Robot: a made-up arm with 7 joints. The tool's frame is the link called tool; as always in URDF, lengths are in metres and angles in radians. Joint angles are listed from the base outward. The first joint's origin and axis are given. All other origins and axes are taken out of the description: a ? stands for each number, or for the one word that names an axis. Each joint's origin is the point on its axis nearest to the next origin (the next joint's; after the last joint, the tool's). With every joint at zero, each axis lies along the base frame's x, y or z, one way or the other. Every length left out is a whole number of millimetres.
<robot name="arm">
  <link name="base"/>
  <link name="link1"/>
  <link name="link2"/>
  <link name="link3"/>
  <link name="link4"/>
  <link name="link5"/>
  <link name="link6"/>
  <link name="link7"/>
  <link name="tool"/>
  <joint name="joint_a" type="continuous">
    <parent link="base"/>
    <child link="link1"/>
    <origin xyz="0 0.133 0.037"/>
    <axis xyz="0 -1 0"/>
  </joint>
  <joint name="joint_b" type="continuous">
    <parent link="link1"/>
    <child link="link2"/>
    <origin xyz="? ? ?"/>
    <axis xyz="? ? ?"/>
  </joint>
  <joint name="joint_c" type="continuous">
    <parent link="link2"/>
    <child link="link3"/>
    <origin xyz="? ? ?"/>
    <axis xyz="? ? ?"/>
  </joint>
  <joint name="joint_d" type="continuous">
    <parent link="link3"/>
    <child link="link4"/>
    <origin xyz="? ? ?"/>
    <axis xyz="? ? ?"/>
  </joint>
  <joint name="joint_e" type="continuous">
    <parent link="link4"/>
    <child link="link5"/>
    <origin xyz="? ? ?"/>
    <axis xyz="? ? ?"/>
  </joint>
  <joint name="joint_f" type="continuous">
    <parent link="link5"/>
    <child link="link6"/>
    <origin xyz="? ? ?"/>
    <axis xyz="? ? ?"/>
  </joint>
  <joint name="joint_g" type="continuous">
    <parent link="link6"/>
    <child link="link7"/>
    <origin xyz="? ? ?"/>
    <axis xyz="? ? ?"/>
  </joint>
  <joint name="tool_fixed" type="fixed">
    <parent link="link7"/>
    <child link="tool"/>
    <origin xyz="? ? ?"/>
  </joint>
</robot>
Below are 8 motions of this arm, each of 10 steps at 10 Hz.
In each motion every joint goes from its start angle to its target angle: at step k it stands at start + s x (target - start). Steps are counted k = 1, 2, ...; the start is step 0. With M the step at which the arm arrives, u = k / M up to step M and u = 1 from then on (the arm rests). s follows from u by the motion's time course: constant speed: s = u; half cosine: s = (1 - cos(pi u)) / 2; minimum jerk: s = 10 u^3 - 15 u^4 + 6 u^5.
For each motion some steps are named. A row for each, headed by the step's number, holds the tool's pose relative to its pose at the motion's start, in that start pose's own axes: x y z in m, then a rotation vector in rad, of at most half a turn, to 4 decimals.
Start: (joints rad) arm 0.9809 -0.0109 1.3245 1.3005 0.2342 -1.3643 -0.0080
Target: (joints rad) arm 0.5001 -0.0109 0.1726 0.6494 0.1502 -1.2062 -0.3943
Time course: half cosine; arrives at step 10
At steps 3, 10:
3: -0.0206 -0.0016 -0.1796 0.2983 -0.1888 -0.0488
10: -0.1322 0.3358 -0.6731 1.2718 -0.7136 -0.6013

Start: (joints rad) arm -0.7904 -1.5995 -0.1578 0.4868 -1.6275 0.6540 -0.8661
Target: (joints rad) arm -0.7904 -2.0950 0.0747 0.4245 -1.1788 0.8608 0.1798
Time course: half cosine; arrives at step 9
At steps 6, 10:
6: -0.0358 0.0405 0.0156 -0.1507 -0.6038 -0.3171
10: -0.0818 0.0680 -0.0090 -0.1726 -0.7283 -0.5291

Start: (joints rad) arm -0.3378 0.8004 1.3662 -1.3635 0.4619 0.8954 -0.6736
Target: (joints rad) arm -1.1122 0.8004 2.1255 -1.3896 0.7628 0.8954 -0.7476
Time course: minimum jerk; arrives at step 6
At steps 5, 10:
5: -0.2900 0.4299 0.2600 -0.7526 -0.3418 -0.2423
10: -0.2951 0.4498 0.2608 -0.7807 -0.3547 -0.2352

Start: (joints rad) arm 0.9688 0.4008 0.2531 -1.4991 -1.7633 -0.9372 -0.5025
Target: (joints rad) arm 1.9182 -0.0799 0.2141 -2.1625 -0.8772 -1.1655 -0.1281
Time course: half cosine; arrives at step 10
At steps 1, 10:
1: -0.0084 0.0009 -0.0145 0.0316 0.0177 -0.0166
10: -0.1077 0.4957 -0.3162 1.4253 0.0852 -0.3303

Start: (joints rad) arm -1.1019 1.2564 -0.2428 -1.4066 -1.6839 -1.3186 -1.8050
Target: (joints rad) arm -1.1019 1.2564 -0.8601 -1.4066 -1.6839 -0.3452 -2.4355
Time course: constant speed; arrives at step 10
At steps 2, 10:
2: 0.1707 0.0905 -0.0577 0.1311 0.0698 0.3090
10: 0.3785 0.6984 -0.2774 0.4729 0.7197 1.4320

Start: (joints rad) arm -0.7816 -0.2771 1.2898 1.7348 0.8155 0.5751 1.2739
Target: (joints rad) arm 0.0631 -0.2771 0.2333 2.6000 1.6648 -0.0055 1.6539
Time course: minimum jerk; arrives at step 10
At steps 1, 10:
1: -0.0041 -0.0033 0.0005 -0.0085 0.0115 -0.0008
10: -0.7929 -0.0768 0.0497 0.0662 0.7550 -0.6413

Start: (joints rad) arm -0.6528 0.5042 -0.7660 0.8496 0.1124 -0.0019 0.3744
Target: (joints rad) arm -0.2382 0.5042 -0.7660 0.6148 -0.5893 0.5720 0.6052
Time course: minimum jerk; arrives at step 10
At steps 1, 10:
1: -0.0024 -0.0007 0.0014 -0.0054 -0.0069 -0.0048
10: -0.3914 0.1248 0.1266 -0.7407 -0.6282 -0.6165

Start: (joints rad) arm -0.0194 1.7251 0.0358 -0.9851 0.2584 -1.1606 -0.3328
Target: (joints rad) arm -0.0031 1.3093 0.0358 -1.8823 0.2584 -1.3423 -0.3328
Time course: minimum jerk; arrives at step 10
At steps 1, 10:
1: 0.0023 -0.0004 -0.0020 0.0016 -0.0058 0.0034
10: 0.2477 0.0144 -0.1538 0.1889 -0.7473 0.2384

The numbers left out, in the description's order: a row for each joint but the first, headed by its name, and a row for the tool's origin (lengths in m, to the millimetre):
joint_b: xyz 0.121 0 0.082, axis -1 0 0
joint_c: xyz 0 0.052 0.258, axis 1 0 0
joint_d: xyz 0 -0.359 -0.263, axis 0 1 0
joint_e: xyz -0.067 0 0.013, axis 1 0 0
joint_f: xyz 0 -0.06 0.149, axis 0 -1 0
joint_g: xyz 0.153 0 -0.129, axis -1 0 0
tool: xyz 0 -0.324 -0.024

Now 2 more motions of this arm.
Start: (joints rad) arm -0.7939 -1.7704 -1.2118 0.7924 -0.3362 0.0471 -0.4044
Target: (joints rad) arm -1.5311 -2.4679 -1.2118 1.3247 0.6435 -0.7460 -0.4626
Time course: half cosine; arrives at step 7
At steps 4, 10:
4: -0.3010 0.2692 -0.6235 1.0947 1.1728 -0.0715
10: -0.5423 0.5494 -0.6344 1.7995 1.8726 0.0654

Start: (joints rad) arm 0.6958 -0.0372 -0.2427 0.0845 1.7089 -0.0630 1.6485
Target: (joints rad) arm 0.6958 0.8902 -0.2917 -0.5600 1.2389 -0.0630 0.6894
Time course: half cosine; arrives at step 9
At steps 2, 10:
2: 0.0011 -0.0058 0.0697 -0.0613 -0.0647 0.0016
10: 0.0759 0.2230 0.5707 -0.5210 -0.4015 0.3550

